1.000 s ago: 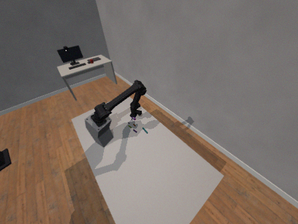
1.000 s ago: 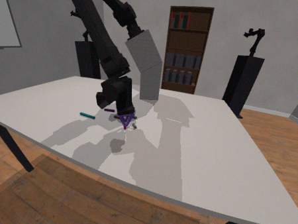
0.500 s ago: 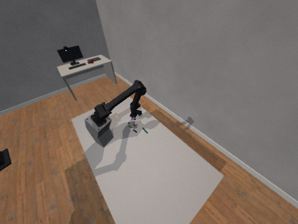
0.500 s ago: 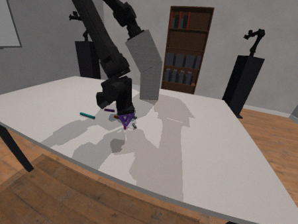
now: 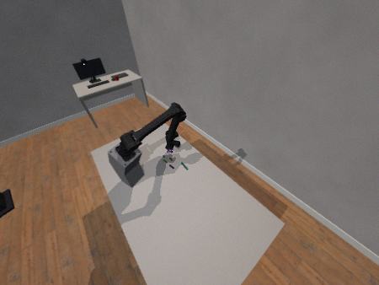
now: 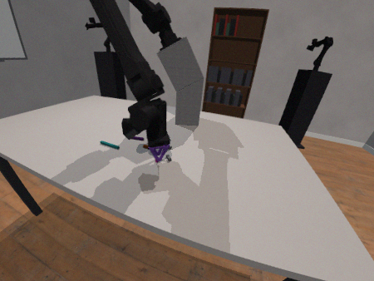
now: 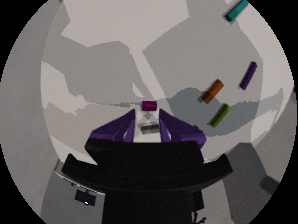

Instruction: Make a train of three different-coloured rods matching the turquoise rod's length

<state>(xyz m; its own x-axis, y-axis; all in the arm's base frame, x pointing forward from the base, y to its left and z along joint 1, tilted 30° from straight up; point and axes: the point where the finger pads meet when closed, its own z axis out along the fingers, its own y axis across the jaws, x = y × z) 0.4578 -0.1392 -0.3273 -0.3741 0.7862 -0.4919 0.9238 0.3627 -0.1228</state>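
Now: hand 1 cm to the left of the magenta rod and 2 cm above it. The rest, counted from my hand: purple rod (14 cm behind, 14 cm to the right, 2 cm below); then lime rod (13 cm behind, 4 cm to the right, 2 cm below); then orange rod (8 cm behind, 7 cm to the right, 2 cm below).
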